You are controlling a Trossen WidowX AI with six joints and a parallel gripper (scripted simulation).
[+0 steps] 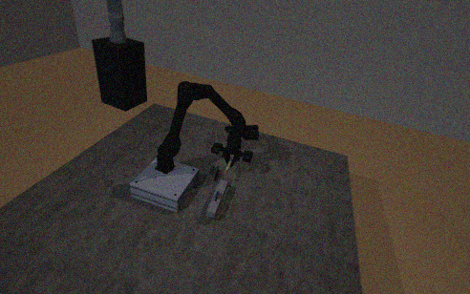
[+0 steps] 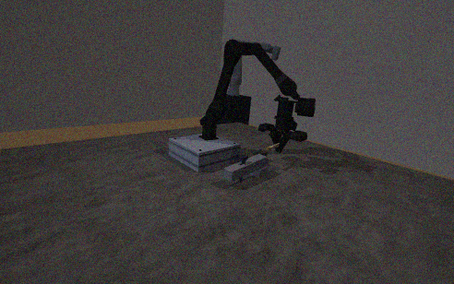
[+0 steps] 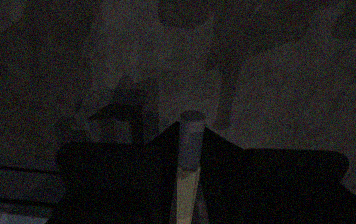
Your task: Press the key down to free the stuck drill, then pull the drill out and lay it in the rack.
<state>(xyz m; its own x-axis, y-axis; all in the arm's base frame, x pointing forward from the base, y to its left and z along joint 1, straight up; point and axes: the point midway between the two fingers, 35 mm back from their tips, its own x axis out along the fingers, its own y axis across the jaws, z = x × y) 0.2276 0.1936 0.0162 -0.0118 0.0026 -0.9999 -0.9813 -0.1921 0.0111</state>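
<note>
Now: the drill 10 mm ahead of my gripper tip, 40 mm to the right of it and 30 mm above it. The rest, counted from my gripper tip: dark key 50 mm ahead, 220 mm to the right; then grey fixture block 40 mm ahead, 200 mm to the right, 20 mm below.
</note>
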